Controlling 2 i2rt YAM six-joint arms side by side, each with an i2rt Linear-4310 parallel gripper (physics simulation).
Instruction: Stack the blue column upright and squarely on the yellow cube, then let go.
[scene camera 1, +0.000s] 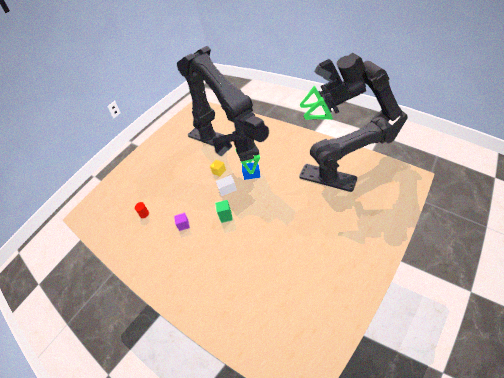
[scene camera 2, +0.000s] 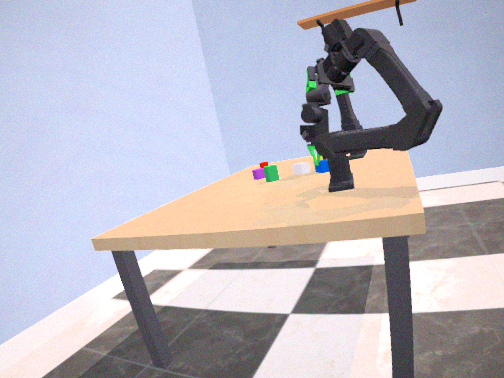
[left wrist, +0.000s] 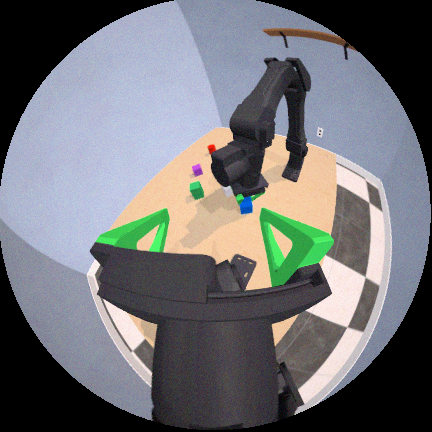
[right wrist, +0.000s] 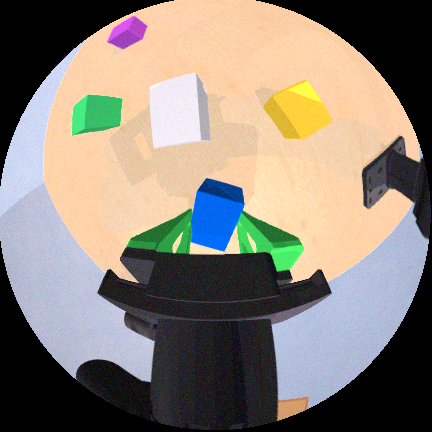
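Observation:
The blue column lies on its side, low at the table. My right gripper is shut on it, with one green finger at each side. I cannot tell whether the column touches the table. The yellow cube sits on the table apart from it, left of the column in scene camera 1 and at the upper right in the right wrist view. The cube is mostly hidden in scene camera 2. My left gripper is open, empty and high above the table.
A white block lies near the yellow cube and the blue column. A green block, a purple cube and a red cylinder stand farther off. The left arm's base is right of the column in scene camera 1.

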